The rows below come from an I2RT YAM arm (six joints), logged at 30 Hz.
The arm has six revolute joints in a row. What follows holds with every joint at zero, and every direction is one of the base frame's.
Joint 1 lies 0.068 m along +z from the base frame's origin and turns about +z.
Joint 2 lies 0.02 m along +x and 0.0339 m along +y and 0.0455 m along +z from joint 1 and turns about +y.
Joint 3 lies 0.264 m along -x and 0.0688 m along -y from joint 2 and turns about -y.
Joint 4 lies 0.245 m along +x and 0.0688 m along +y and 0.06 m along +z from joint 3 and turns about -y.
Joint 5 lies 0.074 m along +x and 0.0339 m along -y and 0.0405 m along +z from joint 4 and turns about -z.
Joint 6 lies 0.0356 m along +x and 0.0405 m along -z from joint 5 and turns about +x.
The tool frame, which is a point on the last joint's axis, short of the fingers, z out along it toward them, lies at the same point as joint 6; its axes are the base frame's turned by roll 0, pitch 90 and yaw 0 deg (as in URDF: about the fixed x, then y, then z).
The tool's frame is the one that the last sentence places.
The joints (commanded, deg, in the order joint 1, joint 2, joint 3, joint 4, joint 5, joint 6), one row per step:
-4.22 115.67 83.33 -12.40 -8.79 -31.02
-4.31 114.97 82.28 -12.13 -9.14 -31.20
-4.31 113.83 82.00 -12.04 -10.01 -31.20
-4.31 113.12 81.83 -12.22 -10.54 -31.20
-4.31 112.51 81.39 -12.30 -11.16 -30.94
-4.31 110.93 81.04 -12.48 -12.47 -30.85
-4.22 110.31 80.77 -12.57 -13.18 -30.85
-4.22 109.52 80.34 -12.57 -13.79 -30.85
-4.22 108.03 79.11 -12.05 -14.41 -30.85
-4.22 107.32 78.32 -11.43 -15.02 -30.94
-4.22 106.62 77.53 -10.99 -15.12 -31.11
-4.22 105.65 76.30 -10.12 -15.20 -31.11
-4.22 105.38 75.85 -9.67 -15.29 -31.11
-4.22 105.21 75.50 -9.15 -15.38 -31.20
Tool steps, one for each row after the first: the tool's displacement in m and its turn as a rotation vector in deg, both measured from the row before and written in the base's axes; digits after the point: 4 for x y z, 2 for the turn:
-0.0036 -0.0002 -0.0002 0.12 0.04 0.28
-0.0023 0.0007 0.0071 0.54 -0.99 0.62
-0.0018 0.0005 0.0041 0.34 -0.39 0.38
-0.0023 0.0006 0.0020 0.61 -0.09 0.27
-0.0039 0.0011 0.0095 0.88 -1.10 0.90
-0.0019 0.0013 0.0029 0.46 -0.29 0.62
-0.0026 0.0006 0.0033 0.38 -0.39 0.45
-0.0053 0.0008 0.0045 0.35 -0.81 0.47
-0.0026 0.0006 0.0015 0.29 -0.59 0.52
-0.0028 0.0003 0.0011 -0.09 -0.39 0.18
-0.0039 0.0003 0.0010 0.01 -0.61 0.06
-0.0011 0.0001 0.0000 0.04 -0.27 0.07
-0.0006 0.0001 0.0000 -0.04 -0.36 0.12

